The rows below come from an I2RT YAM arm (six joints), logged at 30 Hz.
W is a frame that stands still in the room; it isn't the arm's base.
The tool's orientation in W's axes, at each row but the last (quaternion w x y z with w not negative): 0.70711, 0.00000, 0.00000, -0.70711; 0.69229, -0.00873, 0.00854, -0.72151; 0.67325, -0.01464, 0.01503, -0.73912; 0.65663, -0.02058, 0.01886, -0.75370; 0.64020, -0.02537, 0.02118, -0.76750; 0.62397, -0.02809, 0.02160, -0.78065; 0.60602, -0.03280, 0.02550, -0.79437; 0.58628, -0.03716, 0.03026, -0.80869; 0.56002, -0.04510, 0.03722, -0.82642; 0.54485, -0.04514, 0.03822, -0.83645; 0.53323, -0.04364, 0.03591, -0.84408; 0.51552, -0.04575, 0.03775, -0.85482; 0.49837, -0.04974, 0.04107, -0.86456
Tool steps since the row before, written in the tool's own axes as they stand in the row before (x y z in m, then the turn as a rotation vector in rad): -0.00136, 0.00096, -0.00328, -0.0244, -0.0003, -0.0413; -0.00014, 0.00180, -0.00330, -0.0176, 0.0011, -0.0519; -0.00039, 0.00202, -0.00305, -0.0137, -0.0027, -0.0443; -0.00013, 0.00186, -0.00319, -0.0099, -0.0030, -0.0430; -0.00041, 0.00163, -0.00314, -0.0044, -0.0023, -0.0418; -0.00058, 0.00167, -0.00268, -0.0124, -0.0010, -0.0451; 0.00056, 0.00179, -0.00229, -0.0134, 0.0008, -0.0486; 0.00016, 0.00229, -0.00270, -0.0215, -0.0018, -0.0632; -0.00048, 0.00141, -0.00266, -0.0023, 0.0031, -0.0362; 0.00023, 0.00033, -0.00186, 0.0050, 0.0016, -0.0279; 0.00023, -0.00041, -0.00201, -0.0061, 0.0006, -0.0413; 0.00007, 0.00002, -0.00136, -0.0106, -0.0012, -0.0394; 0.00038, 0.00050, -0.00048, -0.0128, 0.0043, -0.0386
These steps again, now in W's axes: 0.00096, 0.00136, -0.00328, -0.0003, 0.0244, -0.0413; 0.00172, 0.00007, -0.00334, 0.0006, 0.0176, -0.0519; 0.00192, 0.00021, -0.00313, -0.0033, 0.0140, -0.0442; 0.00168, -0.00012, -0.00329, -0.0040, 0.0103, -0.0428; 0.00147, 0.00011, -0.00324, -0.0042, 0.0047, -0.0416; 0.00156, 0.00019, -0.00280, -0.0014, 0.0123, -0.0451; 0.00138, -0.00101, -0.00241, 0.0003, 0.0127, -0.0488; 0.00186, -0.00085, -0.00290, -0.0011, 0.0213, -0.0633; 0.00117, -0.00005, -0.00282, -0.0005, 0.0014, -0.0364; -0.00001, -0.00032, -0.00188, -0.0038, -0.0048, -0.0277; -0.00069, 0.00000, -0.00195, -0.0015, 0.0058, -0.0413; -0.00017, -0.00005, -0.00135, -0.0007, 0.0106, -0.0394; 0.00018, -0.00057, -0.00052, 0.0052, 0.0098, -0.0394
